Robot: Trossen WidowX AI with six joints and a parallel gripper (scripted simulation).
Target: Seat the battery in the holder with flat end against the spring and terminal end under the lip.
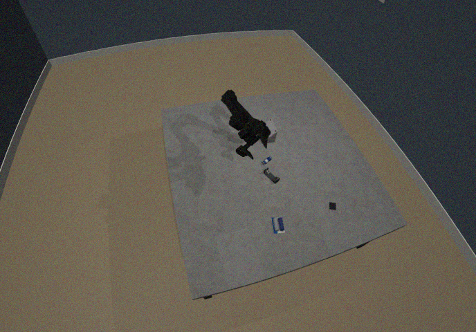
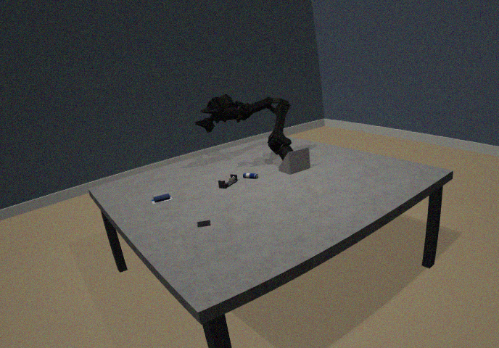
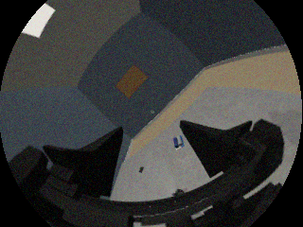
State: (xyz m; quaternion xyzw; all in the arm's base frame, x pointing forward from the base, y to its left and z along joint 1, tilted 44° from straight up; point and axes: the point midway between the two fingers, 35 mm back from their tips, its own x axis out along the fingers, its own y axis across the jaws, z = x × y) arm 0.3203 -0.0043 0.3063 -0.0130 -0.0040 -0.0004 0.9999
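The battery lies 29 cm below my gripper tip, 15 cm to the left of it and 14 cm behind it.
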